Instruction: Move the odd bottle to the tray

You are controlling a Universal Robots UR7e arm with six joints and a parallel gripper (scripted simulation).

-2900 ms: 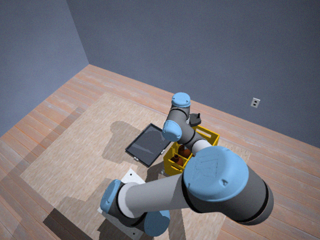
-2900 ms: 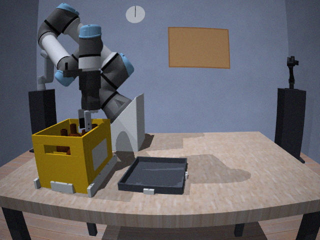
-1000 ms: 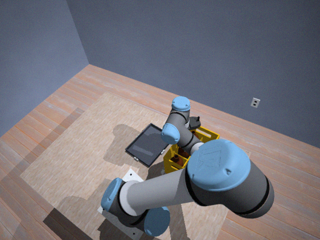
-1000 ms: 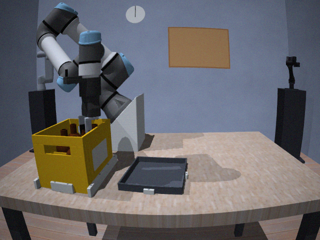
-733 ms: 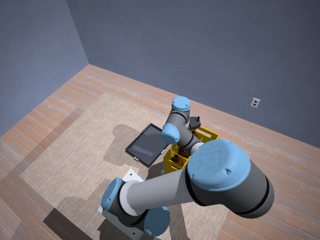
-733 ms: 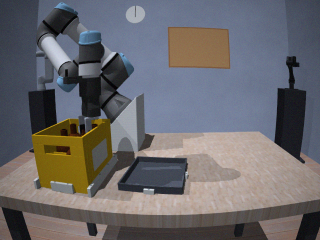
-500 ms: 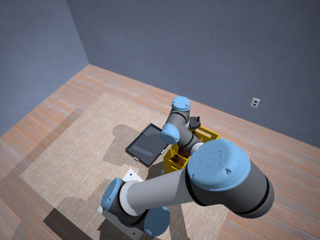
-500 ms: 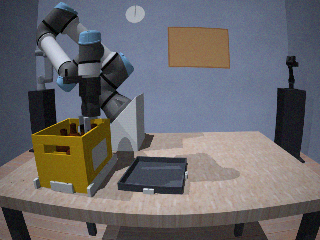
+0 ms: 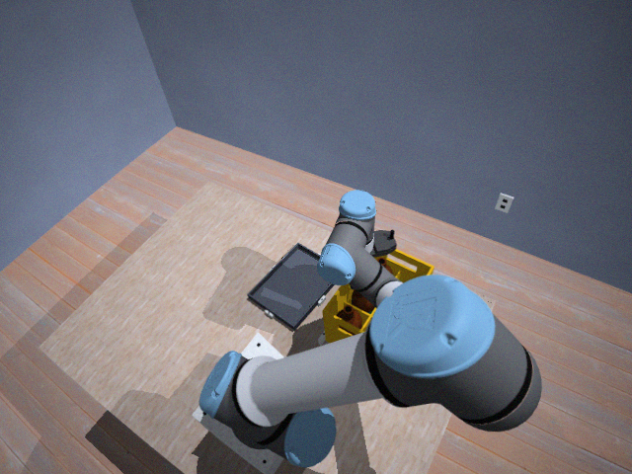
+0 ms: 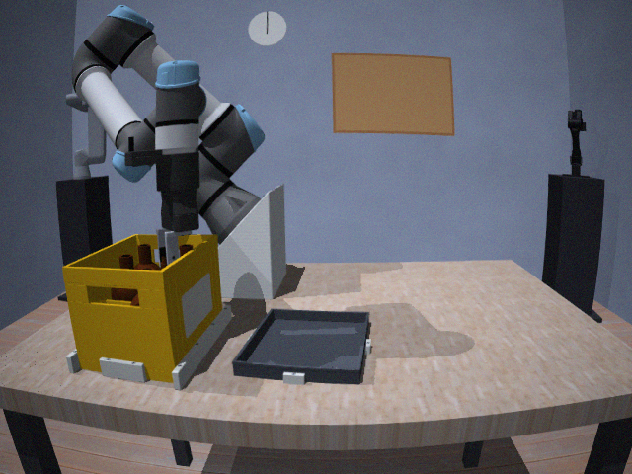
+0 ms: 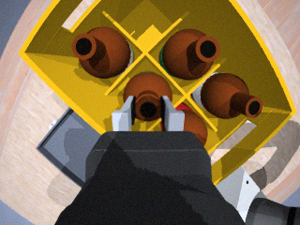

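The yellow crate is 8 cm below my hand, 4 cm to the right of it and 1 cm ahead of it. Round my hand: dark tray 23 cm to the left, 15 cm below, 5 cm behind; bottle 9 cm ahead, 7 cm below, 1 cm to the left.
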